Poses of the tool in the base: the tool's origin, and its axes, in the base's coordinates. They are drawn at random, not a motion.
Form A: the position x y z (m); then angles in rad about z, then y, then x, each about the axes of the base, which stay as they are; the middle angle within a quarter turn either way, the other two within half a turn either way.
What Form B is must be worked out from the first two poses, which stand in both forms.
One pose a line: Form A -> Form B
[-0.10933, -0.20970, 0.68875, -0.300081, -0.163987, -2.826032] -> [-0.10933, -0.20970, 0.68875, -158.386, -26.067, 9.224]
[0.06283, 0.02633, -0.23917, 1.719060, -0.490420, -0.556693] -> [0.06283, 0.02633, -0.23917, -47.411, 6.696, 101.376]
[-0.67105, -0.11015, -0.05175, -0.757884, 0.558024, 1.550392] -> [-0.67105, -0.11015, -0.05175, 70.237, 54.895, -9.532]
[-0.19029, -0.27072, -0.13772, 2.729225, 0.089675, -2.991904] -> [-0.19029, -0.27072, -0.13772, -34.822, 169.331, 11.100]
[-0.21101, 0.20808, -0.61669, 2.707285, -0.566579, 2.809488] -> [-0.21101, 0.20808, -0.61669, 24.127, -141.911, 14.512]
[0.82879, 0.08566, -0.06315, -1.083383, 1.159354, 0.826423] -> [0.82879, 0.08566, -0.06315, 3.631, 74.945, -25.675]
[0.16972, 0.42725, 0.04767, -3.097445, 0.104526, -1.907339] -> [0.16972, 0.42725, 0.04767, 8.515, 143.724, 102.233]
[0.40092, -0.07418, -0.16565, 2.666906, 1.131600, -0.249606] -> [0.40092, -0.07418, -0.16565, 76.334, 35.228, 123.799]
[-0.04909, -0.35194, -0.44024, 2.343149, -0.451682, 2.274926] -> [-0.04909, -0.35194, -0.44024, 38.237, -126.600, 44.314]
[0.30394, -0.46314, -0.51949, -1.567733, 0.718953, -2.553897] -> [0.30394, -0.46314, -0.51949, 123.587, 98.039, 75.203]
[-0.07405, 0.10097, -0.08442, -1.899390, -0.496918, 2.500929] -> [-0.07405, 0.10097, -0.08442, -106.873, -125.586, 68.594]
